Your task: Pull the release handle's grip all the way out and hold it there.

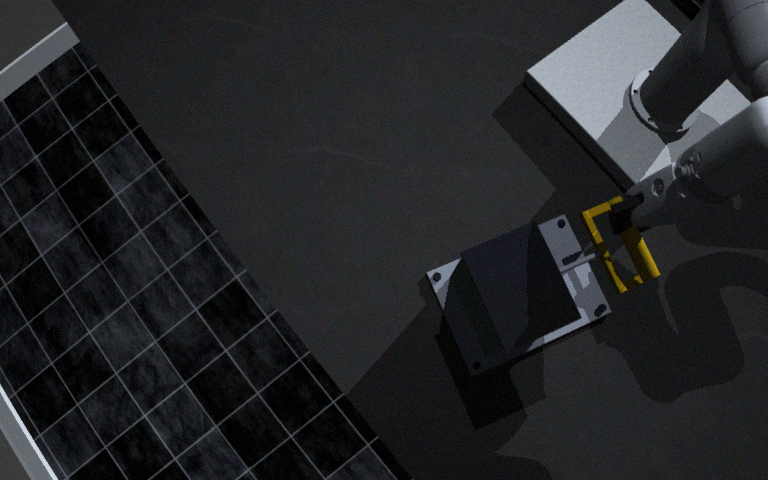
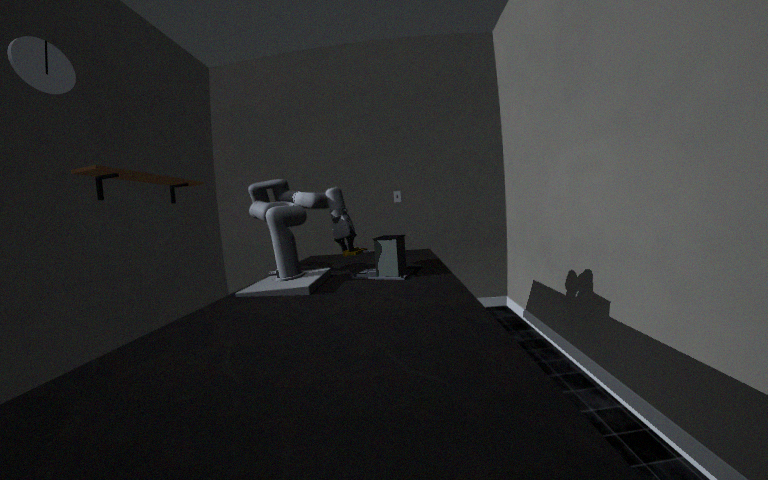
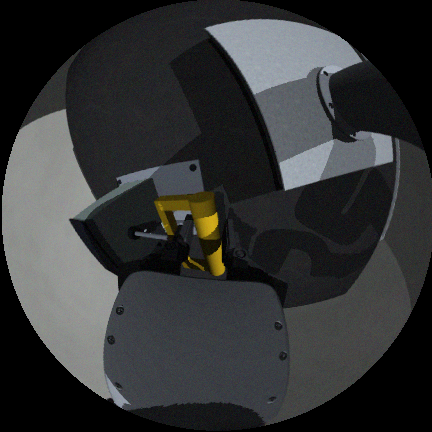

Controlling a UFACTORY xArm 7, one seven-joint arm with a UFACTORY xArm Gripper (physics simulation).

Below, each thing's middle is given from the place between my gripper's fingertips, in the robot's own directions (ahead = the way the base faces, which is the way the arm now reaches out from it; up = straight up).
My hand is 15 cm short of the light base plate (image 1: 590, 301), 10 cm above it and 5 cm to the left of it.
